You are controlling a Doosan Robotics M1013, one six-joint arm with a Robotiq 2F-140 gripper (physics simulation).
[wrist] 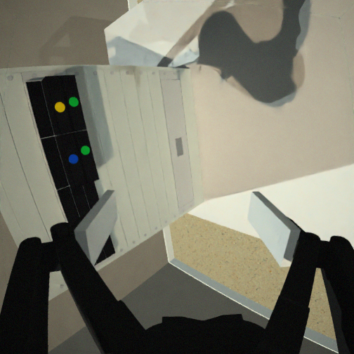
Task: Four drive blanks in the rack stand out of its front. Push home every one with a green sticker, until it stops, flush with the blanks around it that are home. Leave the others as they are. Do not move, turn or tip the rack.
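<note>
The rack (142, 130) is a pale box at the left in the wrist view, with a dark column of drive blanks near its left side. In the column's upper part, a yellow sticker (60, 107) sits beside a green sticker (73, 102). Lower down, a blue sticker (73, 159) sits beside another green sticker (85, 150). How far each stickered blank stands out is hard to tell from this angle. My gripper (183, 205) is open and empty. Its left finger overlaps the column's lower end in the view and hides part of it; its right finger is right of the rack.
A pale table top (320, 200) extends right of the rack, with the arm's dark shadow across its upper part. A speckled tan surface (225, 265) with a pale edge shows between the fingers. Grey floor (150, 300) lies at the bottom.
</note>
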